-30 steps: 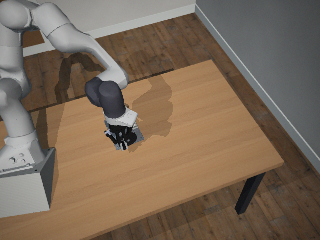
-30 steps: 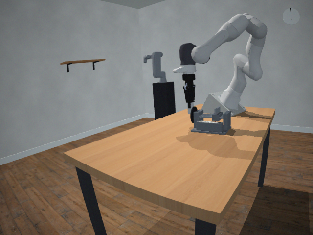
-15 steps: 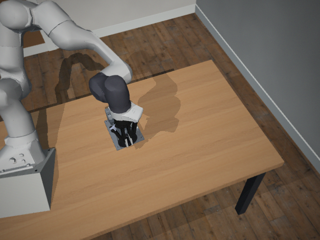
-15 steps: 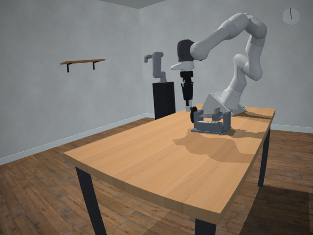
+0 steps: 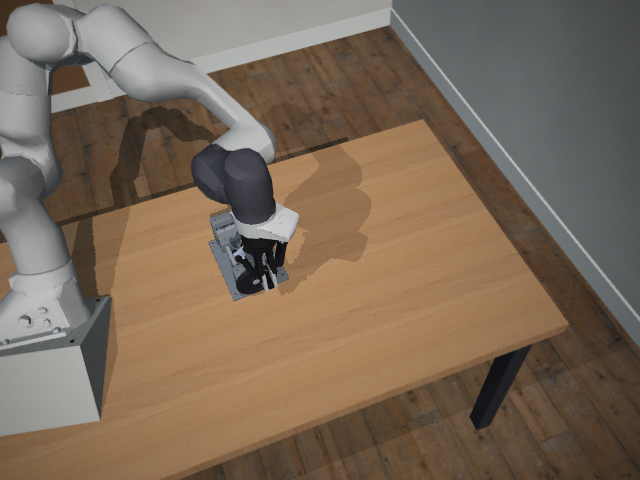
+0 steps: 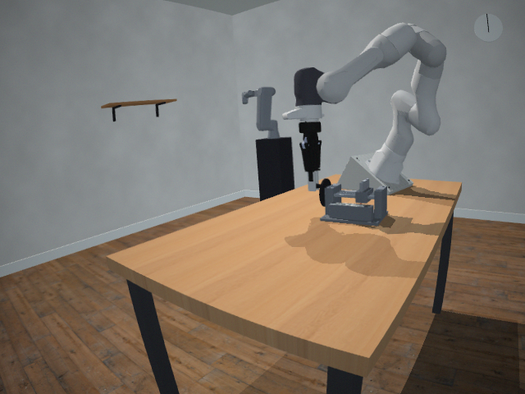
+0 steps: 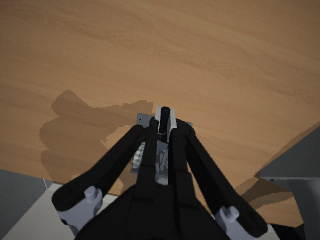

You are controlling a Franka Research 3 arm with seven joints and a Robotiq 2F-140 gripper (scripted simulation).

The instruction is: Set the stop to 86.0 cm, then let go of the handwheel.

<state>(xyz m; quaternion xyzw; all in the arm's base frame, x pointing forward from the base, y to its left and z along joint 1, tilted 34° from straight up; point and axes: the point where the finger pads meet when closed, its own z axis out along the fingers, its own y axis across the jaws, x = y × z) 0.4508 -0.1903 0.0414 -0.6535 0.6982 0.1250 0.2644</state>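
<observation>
Now: hand 10 mm past the black handwheel, 20 mm to the right of it and 20 mm above it. From my hand the other things lie so: sliding stop block 10 mm behind, 180 mm to the left, 30 mm below.
</observation>
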